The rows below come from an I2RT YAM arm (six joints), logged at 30 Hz.
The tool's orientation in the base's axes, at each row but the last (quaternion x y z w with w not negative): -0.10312, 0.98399, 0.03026, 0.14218; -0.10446, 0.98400, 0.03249, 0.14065; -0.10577, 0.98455, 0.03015, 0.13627; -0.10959, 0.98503, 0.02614, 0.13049; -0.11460, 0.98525, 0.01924, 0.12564; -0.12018, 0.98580, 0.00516, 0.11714; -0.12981, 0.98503, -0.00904, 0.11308; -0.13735, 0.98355, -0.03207, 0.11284; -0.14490, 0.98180, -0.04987, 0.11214; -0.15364, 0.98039, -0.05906, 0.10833; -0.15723, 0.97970, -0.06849, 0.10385
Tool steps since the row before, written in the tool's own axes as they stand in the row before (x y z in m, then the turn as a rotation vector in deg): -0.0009, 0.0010, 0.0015, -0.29, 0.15, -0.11; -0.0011, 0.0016, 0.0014, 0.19, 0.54, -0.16; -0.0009, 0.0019, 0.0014, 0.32, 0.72, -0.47; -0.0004, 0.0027, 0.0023, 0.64, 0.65, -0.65; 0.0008, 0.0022, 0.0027, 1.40, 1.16, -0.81; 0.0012, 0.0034, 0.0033, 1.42, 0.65, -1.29; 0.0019, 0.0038, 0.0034, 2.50, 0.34, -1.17; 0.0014, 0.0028, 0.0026, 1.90, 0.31, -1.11; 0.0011, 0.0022, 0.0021, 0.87, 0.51, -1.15; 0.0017, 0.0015, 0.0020, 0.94, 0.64, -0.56; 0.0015, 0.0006, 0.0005, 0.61, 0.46, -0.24
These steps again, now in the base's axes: 0.0010, 0.0013, -0.0011, 0.21, 0.19, 0.19; 0.0011, 0.0019, -0.0010, -0.34, 0.47, 0.12; 0.0008, 0.0022, -0.0010, -0.58, 0.60, 0.39; 0.0004, 0.0029, -0.0021, -0.91, 0.45, 0.47; -0.0006, 0.0021, -0.0028, -1.78, 0.77, 0.44; -0.0012, 0.0031, -0.0035, -1.79, 0.25, 0.91; -0.0020, 0.0032, -0.0039, -2.70, -0.33, 0.57; -0.0014, 0.0022, -0.0031, -2.12, -0.19, 0.65; -0.0011, 0.0016, -0.0025, -1.22, 0.30, 0.87; -0.0016, 0.0007, -0.0025, -1.19, 0.36, 0.26; -0.0015, 0.0000, -0.0009, -0.76, 0.26, 0.04
